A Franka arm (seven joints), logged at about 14 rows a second.
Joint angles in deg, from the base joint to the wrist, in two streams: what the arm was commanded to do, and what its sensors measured. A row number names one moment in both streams.
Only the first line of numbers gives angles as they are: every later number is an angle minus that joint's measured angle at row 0.
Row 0, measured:
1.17 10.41 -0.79 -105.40 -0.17 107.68 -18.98
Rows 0 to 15, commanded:
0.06 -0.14 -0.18 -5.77 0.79 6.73 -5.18
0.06 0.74 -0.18 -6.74 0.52 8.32 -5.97
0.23 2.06 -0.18 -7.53 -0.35 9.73 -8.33
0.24 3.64 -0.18 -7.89 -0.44 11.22 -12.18
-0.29 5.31 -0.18 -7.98 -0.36 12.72 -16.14
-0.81 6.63 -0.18 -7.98 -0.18 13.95 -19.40
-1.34 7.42 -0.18 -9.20 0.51 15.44 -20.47
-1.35 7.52 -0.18 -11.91 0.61 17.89 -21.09
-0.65 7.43 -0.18 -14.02 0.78 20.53 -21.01
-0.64 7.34 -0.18 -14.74 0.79 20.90 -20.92
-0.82 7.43 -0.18 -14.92 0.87 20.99 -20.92
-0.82 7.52 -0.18 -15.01 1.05 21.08 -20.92
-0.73 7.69 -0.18 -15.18 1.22 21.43 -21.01
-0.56 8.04 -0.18 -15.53 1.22 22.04 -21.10
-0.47 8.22 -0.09 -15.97 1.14 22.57 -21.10
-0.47 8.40 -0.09 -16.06 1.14 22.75 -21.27
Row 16, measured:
-0.70 8.84 -0.07 -14.65 0.04 21.01 -19.96
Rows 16 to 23, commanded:
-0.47 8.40 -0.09 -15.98 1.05 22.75 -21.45
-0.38 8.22 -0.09 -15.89 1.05 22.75 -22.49
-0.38 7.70 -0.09 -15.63 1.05 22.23 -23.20
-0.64 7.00 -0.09 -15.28 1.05 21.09 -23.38
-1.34 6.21 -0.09 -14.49 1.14 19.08 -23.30
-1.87 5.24 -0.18 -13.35 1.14 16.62 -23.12
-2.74 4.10 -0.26 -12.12 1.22 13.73 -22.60
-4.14 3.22 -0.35 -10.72 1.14 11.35 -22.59
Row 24, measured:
-1.72 6.53 -0.37 -12.75 0.06 16.49 -21.60
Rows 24 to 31, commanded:
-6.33 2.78 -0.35 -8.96 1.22 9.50 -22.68
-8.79 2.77 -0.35 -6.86 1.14 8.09 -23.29
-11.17 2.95 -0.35 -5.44 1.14 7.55 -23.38
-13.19 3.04 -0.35 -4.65 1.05 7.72 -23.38
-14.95 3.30 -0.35 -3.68 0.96 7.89 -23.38
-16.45 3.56 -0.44 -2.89 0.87 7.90 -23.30
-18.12 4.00 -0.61 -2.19 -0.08 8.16 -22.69
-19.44 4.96 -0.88 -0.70 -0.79 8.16 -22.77
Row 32, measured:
-17.01 2.99 -1.20 -3.98 -0.10 9.06 -22.75
